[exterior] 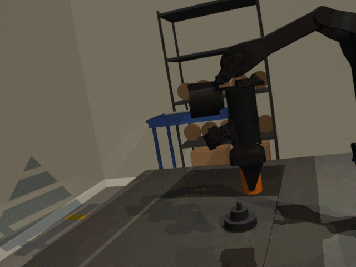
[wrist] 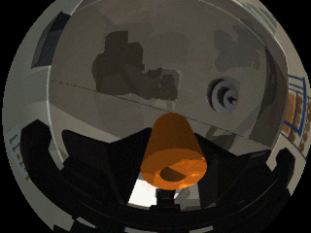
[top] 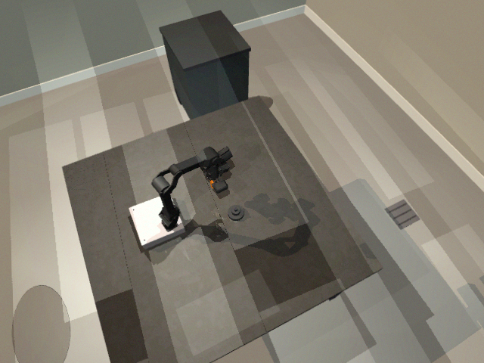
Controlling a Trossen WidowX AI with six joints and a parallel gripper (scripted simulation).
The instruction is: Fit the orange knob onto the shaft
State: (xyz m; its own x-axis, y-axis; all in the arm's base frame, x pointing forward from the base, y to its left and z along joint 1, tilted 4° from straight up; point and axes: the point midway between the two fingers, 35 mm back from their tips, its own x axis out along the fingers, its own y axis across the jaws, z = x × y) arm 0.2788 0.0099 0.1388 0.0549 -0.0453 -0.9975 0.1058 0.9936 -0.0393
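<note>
Right now my gripper tip is 30 mm short of the round dark pedestal, 140 mm to the left of it and 120 mm above it. From my gripper tip the other things lie so: orange knob 20 mm above.
</note>
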